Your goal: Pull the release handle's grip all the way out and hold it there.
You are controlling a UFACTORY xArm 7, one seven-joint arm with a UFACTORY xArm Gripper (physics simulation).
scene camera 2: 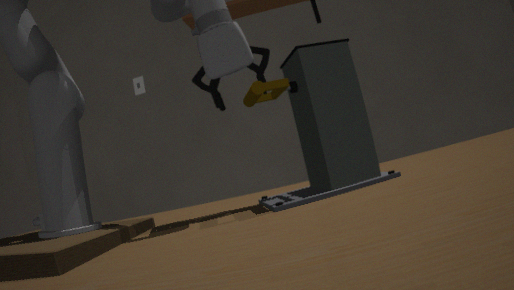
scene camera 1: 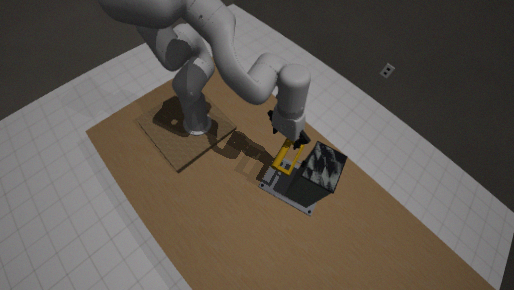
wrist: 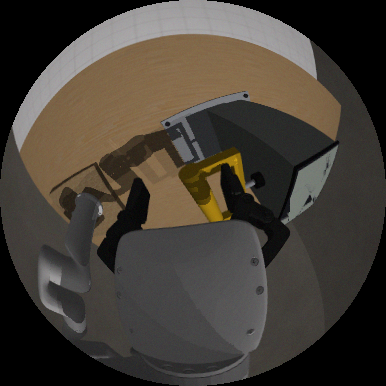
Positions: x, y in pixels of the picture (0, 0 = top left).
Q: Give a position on a grey base plate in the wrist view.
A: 191, 131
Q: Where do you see a grey base plate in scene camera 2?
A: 283, 201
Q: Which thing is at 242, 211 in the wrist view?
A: The gripper.
